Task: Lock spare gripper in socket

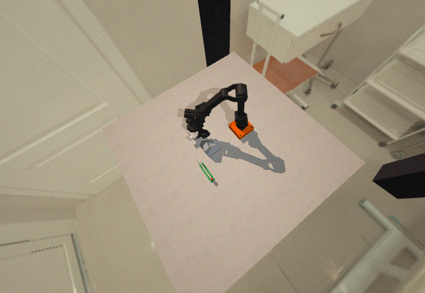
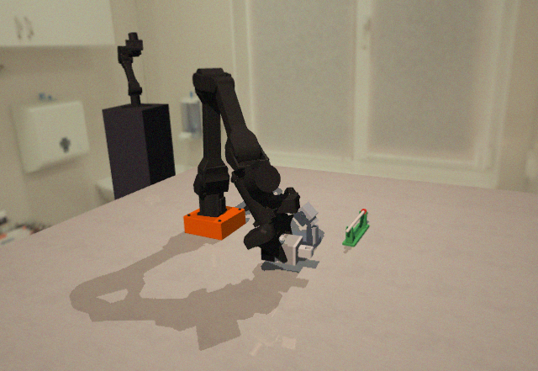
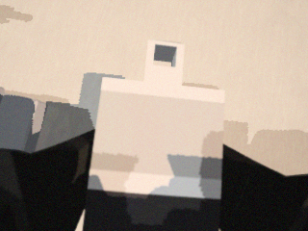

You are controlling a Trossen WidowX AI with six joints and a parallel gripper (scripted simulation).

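My gripper tip is 10 mm past the grey mount, 140 mm to the right of it and 10 mm below it. The rest, counted from my gripper tip: spare gripper: 20 mm above; then green stand: 110 mm ahead, 240 mm to the left, 20 mm below.
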